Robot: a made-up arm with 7 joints. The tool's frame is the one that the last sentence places.
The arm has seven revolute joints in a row. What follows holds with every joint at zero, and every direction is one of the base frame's. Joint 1 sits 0.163 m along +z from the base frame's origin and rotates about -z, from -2.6 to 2.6 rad. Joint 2 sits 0.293 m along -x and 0.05 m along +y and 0.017 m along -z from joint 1 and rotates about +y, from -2.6 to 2.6 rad. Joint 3 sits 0.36 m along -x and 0.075 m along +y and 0.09 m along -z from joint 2 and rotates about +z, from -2.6 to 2.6 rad. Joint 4 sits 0.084 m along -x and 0.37 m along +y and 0.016 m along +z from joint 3 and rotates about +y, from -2.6 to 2.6 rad. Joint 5 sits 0.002 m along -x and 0.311 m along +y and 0.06 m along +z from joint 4 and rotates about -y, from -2.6 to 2.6 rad. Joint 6 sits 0.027 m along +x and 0.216 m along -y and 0.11 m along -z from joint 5 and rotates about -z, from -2.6 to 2.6 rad. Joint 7 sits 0.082 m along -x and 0.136 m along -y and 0.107 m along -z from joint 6 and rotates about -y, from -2.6 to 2.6 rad. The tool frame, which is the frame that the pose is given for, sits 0.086 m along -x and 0.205 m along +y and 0.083 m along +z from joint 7; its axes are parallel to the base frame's.
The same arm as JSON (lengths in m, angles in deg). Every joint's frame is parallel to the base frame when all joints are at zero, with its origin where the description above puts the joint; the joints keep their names.
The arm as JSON. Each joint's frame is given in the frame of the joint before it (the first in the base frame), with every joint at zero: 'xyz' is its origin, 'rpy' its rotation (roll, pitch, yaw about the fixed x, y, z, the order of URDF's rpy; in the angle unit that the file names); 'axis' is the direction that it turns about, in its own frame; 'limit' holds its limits. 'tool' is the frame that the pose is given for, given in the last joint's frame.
{
  "units": {
    "length": "m",
    "angle": "deg"
  },
  "joints": [
    {
      "name": "joint 1",
      "type": "revolute",
      "origin": {
        "xyz": [
          0.0,
          0.0,
          0.163
        ],
        "rpy": [
          0.0,
          0.0,
          0.0
        ]
      },
      "axis": [
        0.0,
        0.0,
        -1.0
      ],
      "limit": {
        "lower": -148.97,
        "upper": 148.97
      }
    },
    {
      "name": "joint 2",
      "type": "revolute",
      "origin": {
        "xyz": [
          -0.293,
          0.05,
          -0.017
        ],
        "rpy": [
          0.0,
          0.0,
          0.0
        ]
      },
      "axis": [
        0.0,
        1.0,
        0.0
      ],
      "limit": {
        "lower": -148.97,
        "upper": 148.97
      }
    },
    {
      "name": "joint 3",
      "type": "revolute",
      "origin": {
        "xyz": [
          -0.36,
          0.075,
          -0.09
        ],
        "rpy": [
          0.0,
          0.0,
          0.0
        ]
      },
      "axis": [
        0.0,
        0.0,
        1.0
      ],
      "limit": {
        "lower": -148.97,
        "upper": 148.97
      }
    },
    {
      "name": "joint 4",
      "type": "revolute",
      "origin": {
        "xyz": [
          -0.084,
          0.37,
          0.016
        ],
        "rpy": [
          0.0,
          0.0,
          0.0
        ]
      },
      "axis": [
        0.0,
        1.0,
        0.0
      ],
      "limit": {
        "lower": -148.97,
        "upper": 148.97
      }
    },
    {
      "name": "joint 5",
      "type": "revolute",
      "origin": {
        "xyz": [
          -0.002,
          0.311,
          0.06
        ],
        "rpy": [
          0.0,
          0.0,
          0.0
        ]
      },
      "axis": [
        0.0,
        -1.0,
        0.0
      ],
      "limit": {
        "lower": -148.97,
        "upper": 148.97
      }
    },
    {
      "name": "joint 6",
      "type": "revolute",
      "origin": {
        "xyz": [
          0.027,
          -0.216,
          -0.11
        ],
        "rpy": [
          0.0,
          0.0,
          0.0
        ]
      },
      "axis": [
        0.0,
        0.0,
        -1.0
      ],
      "limit": {
        "lower": -148.97,
        "upper": 148.97
      }
    },
    {
      "name": "joint 7",
      "type": "revolute",
      "origin": {
        "xyz": [
          -0.082,
          -0.136,
          -0.107
        ],
        "rpy": [
          0.0,
          0.0,
          0.0
        ]
      },
      "axis": [
        0.0,
        -1.0,
        0.0
      ],
      "limit": {
        "lower": -148.97,
        "upper": 148.97
      }
    }
  ],
  "tool": {
    "origin": {
      "xyz": [
        -0.086,
        0.205,
        0.083
      ],
      "rpy": [
        0.0,
        0.0,
        0.0
      ]
    }
  }
}

